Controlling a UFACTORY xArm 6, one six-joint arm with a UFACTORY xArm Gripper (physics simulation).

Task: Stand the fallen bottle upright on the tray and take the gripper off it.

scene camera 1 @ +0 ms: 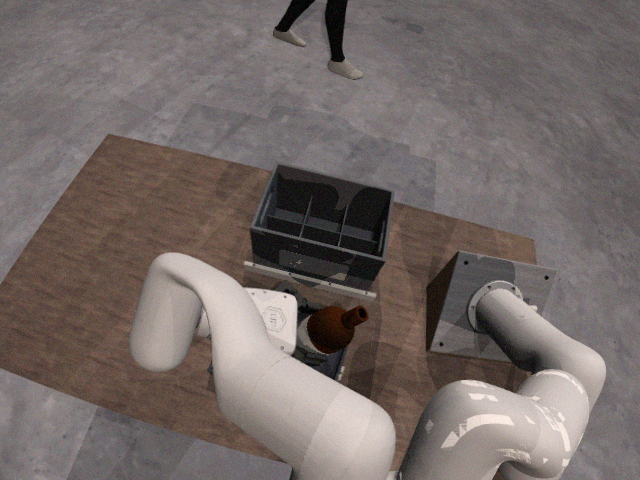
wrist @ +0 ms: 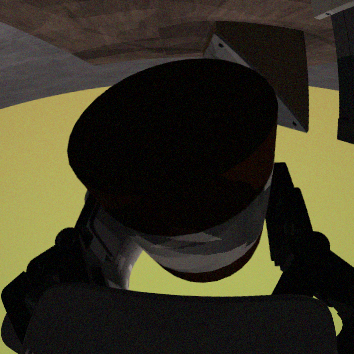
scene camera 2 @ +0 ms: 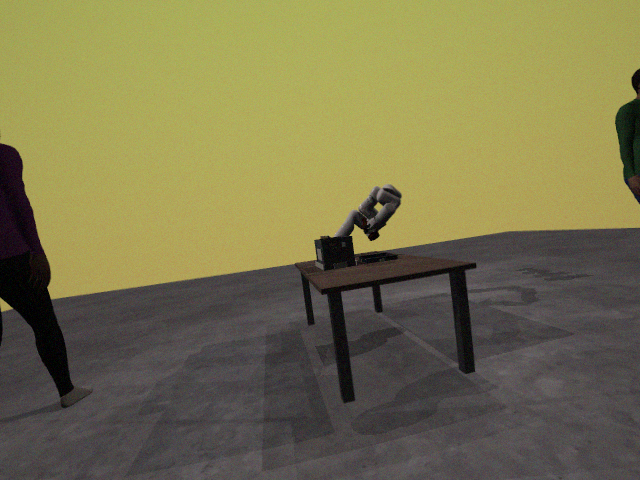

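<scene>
The brown bottle with a pale label is held in the air, tilted, its neck up and leaning toward the arm's base. Its dark round bottom faces the wrist camera. My gripper is shut on the bottle, one finger on each side around the label. The dark tray lies low on the table under the bottle, with a gap between them in scene camera 2. Arm, gripper and bottle hide most of the tray in scene camera 1.
A dark divided crate stands beside the tray on the wooden table. A pale rail runs along its near side. The arm's base block stands at the right. People stand away from the table.
</scene>
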